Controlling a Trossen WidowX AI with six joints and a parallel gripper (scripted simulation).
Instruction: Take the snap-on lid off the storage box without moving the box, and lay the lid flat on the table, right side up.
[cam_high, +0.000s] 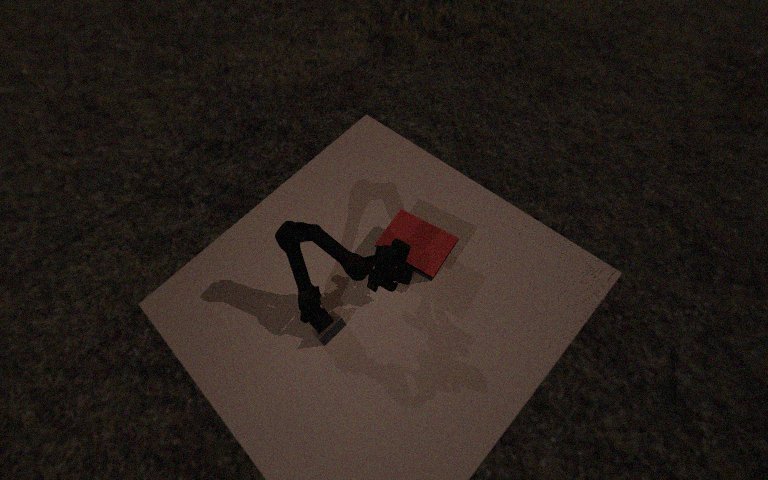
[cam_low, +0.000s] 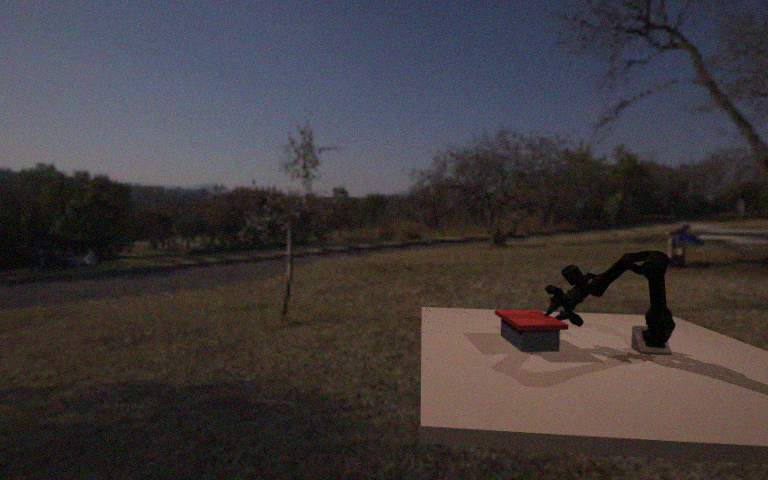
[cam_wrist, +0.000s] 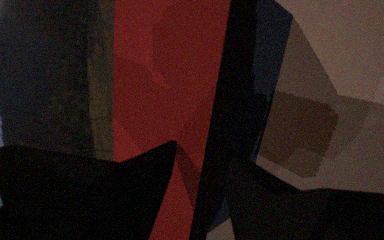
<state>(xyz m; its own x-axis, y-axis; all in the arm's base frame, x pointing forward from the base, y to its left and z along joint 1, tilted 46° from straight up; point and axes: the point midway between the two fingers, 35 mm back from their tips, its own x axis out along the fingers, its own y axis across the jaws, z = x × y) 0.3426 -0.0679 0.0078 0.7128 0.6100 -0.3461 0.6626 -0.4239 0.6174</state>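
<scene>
The red lid is 70 mm ahead of my gripper tip, 20 mm to the left of it and 10 mm above it. Round my gripper tip: grey-blue storage box 70 mm ahead, 40 mm below, 20 mm to the left.
</scene>
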